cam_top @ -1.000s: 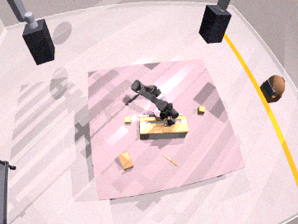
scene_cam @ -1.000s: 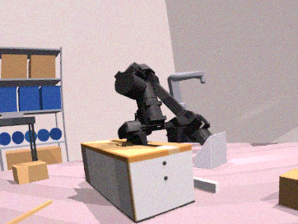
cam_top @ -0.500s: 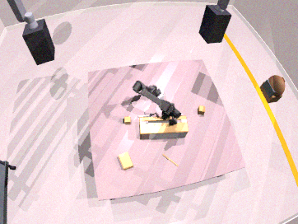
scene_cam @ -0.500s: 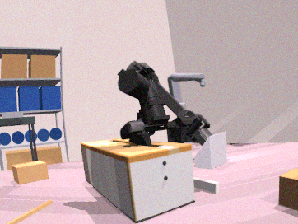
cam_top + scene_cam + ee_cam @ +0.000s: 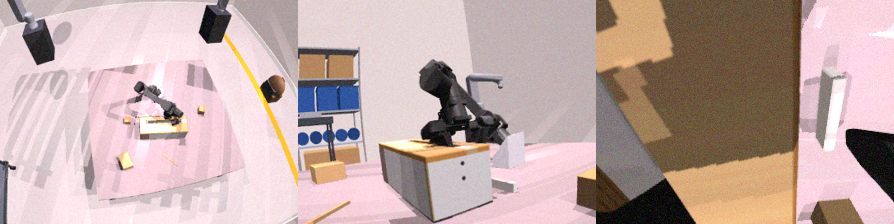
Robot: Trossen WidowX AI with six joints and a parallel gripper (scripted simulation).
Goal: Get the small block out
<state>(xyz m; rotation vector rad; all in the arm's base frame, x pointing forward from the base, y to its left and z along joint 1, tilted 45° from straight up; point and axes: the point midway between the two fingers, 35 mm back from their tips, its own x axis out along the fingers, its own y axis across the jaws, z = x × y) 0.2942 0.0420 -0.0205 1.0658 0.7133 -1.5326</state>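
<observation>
Right now the block is 3 cm ahead of my gripper tip, 3 cm to the left of it and 2 cm below it. From my gripper tip the other things lie so: flat tan piece 23 cm ahead, 49 cm to the right, 6 cm below; then thin stick 31 cm ahead, 15 cm to the right, 8 cm below; then box 1 cm ahead, 12 cm to the right, 2 cm below.
</observation>
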